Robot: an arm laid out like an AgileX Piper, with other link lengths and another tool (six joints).
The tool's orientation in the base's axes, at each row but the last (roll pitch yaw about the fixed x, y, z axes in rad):
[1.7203, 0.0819, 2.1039]
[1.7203, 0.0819, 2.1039]
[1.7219, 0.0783, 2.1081]
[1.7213, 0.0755, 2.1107]
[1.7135, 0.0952, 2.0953]
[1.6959, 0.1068, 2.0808]
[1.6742, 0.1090, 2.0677]
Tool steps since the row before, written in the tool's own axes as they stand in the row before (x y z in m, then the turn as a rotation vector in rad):
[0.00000, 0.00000, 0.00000, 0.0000, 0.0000, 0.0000]
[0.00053, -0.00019, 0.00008, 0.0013, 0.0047, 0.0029]
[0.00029, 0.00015, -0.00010, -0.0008, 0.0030, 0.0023]
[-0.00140, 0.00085, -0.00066, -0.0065, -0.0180, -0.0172]
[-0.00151, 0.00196, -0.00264, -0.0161, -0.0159, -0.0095]
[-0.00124, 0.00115, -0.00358, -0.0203, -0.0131, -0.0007]
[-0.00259, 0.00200, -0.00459, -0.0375, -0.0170, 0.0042]
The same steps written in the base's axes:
[0.00000, 0.00000, 0.00000, 0.0000, 0.0000, 0.0000]
[-0.00022, 0.00047, -0.00024, 0.0022, 0.0032, 0.0041]
[-0.00022, 0.00022, 0.00014, 0.0026, 0.0009, 0.0027]
[0.00023, -0.00141, 0.00104, -0.0130, -0.0167, -0.0147]
[-0.00138, -0.00228, 0.00245, -0.0014, -0.0209, -0.0128]
[-0.00246, -0.00259, 0.00171, 0.0085, -0.0200, -0.0107]
[-0.00273, -0.00411, 0.00273, 0.0208, -0.0333, -0.0132]

